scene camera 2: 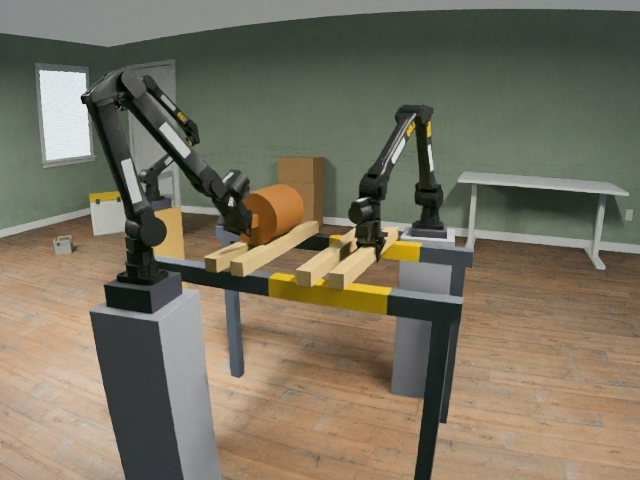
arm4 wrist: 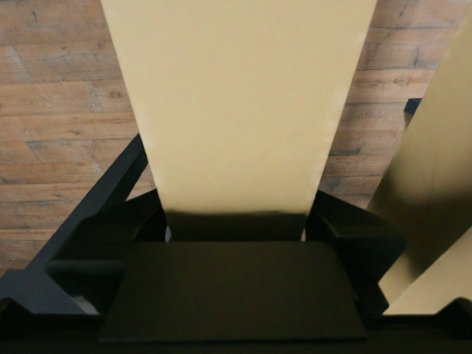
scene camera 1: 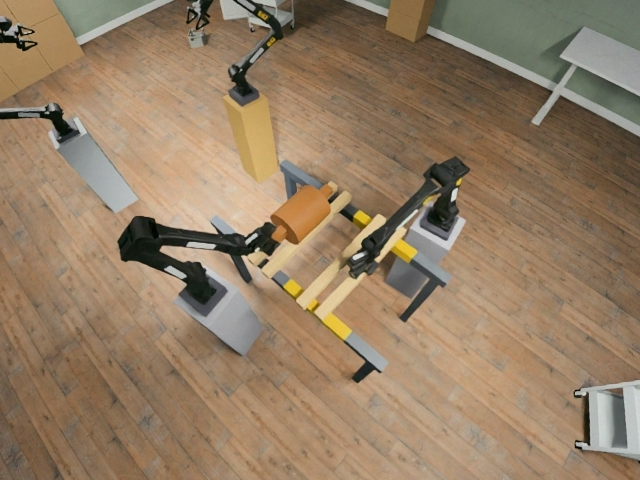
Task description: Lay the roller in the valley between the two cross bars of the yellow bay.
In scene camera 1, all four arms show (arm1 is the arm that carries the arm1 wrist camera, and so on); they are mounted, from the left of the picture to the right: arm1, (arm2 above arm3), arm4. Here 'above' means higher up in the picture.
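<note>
The orange roller (scene camera 1: 301, 214) (scene camera 2: 273, 211) lies on the left pair of pale cross bars, outside the yellow bay (scene camera 1: 337, 326) (scene camera 2: 361, 298). The bay carries a left bar (scene camera 1: 323, 282) (scene camera 2: 320, 260) and a right bar (scene camera 1: 336, 298) (scene camera 2: 351, 264). Arm4's gripper (arm4 wrist: 236, 225) (scene camera 1: 361, 271) is shut on a cross bar (arm4 wrist: 240, 100). Arm3's gripper (scene camera 1: 273, 238) is at the roller's near axle; its fingers are hidden. Arm1's gripper (scene camera 1: 34, 38) and arm2's gripper (scene camera 1: 197, 24) are open, far from the roller. In scene camera 2, one gripper (scene camera 2: 249, 224) is at the axle, another (scene camera 2: 378, 250) at the bay's right bar.
The left pair's right bar (scene camera 1: 285, 253) (scene camera 2: 258, 258) runs beside the roller. Dark rails (scene camera 1: 368, 351) (scene camera 2: 423, 304) on legs carry the bars. A white table (scene camera 1: 604, 59) (scene camera 2: 542, 183) stands by the wall, and a small grey box (scene camera 1: 196, 39) (scene camera 2: 63, 245) lies on the floor.
</note>
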